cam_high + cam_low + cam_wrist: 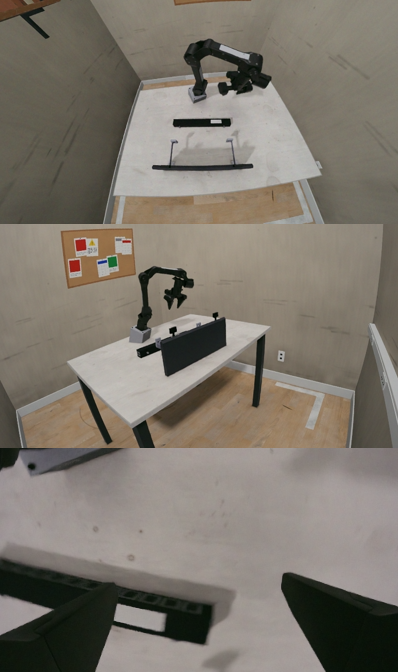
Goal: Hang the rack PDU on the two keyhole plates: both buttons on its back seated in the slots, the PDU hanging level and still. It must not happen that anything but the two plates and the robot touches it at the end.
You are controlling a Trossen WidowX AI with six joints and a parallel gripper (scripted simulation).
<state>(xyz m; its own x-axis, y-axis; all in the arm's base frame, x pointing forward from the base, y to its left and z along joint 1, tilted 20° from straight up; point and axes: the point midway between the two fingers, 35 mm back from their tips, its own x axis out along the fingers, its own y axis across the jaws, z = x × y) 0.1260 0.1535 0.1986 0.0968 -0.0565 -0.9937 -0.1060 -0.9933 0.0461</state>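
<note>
Now: hand 50 mm short of the rack PDU, 210 mm to the left of it and 190 mm above it. Round my hand: dark upright panel: 320 mm ahead, 260 mm to the right, 140 mm below.
</note>
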